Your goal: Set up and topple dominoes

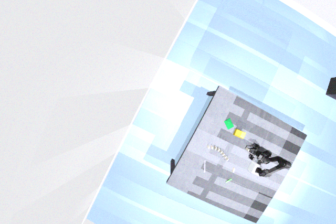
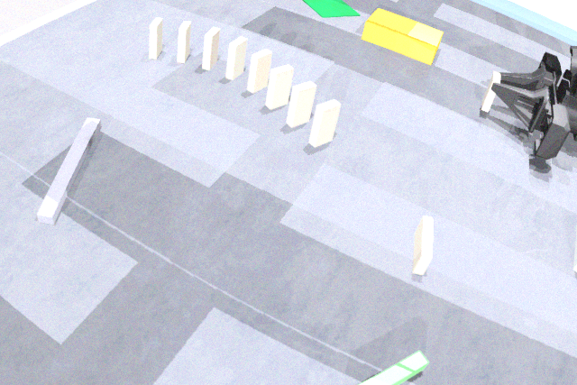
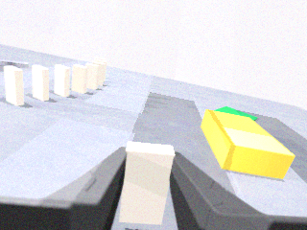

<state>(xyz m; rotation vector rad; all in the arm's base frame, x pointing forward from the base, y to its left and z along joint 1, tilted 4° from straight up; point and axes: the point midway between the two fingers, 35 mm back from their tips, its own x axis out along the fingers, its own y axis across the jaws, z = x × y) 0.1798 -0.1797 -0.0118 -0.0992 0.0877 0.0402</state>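
Now: the yellow block 15 cm ahead of my gripper tip, 13 cm to the right of it and 4 cm below it. Round my gripper tip: white flat bar: 37 cm to the left, 37 cm ahead, 5 cm below; then pale green piece: 43 cm to the left, 5 cm below, 2 cm ahead; then green patch: 30 cm ahead, 19 cm to the right, 6 cm below.
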